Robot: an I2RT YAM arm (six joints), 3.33 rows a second.
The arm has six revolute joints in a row. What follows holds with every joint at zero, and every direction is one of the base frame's.
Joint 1 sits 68 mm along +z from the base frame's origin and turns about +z.
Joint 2 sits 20 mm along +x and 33.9 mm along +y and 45.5 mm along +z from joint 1 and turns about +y.
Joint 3 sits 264 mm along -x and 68.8 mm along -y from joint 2 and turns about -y.
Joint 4 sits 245 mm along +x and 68.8 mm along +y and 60 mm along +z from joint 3 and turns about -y.
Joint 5 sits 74 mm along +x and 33.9 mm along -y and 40.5 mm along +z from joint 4 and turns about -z.
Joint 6 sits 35.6 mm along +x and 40.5 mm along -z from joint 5 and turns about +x.
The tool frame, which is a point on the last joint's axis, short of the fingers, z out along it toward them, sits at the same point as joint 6; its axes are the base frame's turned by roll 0, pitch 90 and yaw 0 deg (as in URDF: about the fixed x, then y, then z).
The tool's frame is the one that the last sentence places.
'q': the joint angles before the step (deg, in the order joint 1, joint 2, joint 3, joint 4, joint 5, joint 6). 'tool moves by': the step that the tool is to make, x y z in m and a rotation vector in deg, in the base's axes. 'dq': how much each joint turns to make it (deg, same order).
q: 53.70 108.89 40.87 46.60 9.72 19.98
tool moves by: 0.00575 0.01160 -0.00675 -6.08 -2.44 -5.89
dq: 1.16 2.90 3.86 -3.89 8.65 -2.42
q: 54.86 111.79 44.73 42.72 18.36 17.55
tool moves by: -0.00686 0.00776 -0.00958 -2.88 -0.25 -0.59
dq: 1.83 1.97 0.84 -0.90 2.97 -0.65
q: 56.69 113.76 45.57 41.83 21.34 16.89
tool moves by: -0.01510 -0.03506 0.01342 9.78 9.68 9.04
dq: -2.88 -8.94 -9.23 1.20 -16.64 7.14
